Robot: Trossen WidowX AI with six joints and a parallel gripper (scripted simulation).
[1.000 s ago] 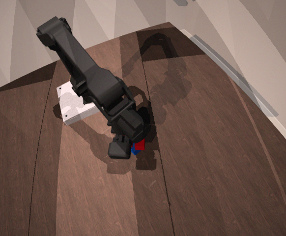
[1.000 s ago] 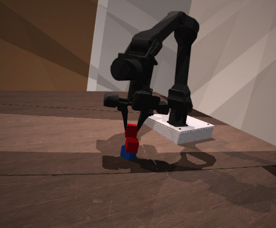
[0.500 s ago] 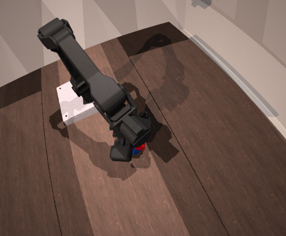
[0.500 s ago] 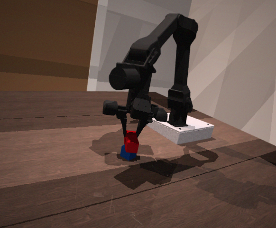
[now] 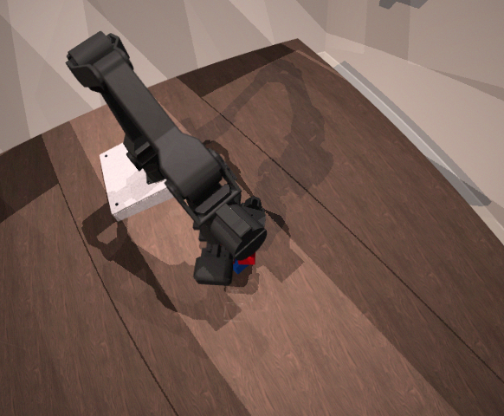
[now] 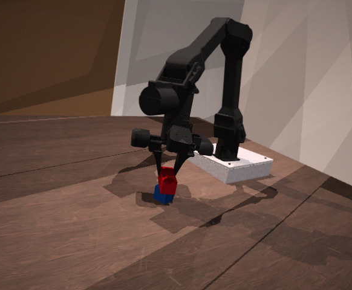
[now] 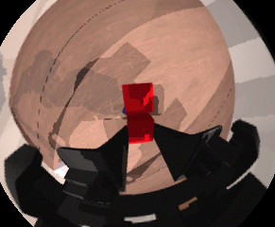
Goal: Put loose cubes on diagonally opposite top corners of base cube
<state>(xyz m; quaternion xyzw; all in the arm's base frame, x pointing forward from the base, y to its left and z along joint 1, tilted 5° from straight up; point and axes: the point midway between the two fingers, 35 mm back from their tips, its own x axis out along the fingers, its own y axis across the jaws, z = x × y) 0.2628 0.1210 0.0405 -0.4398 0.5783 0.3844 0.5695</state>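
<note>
The red cube lies 1 cm ahead of my gripper tip and 4 cm to the left of it. Round my gripper tip: blue base cube: 1 cm ahead, 2 cm to the left, 4 cm below.
</note>
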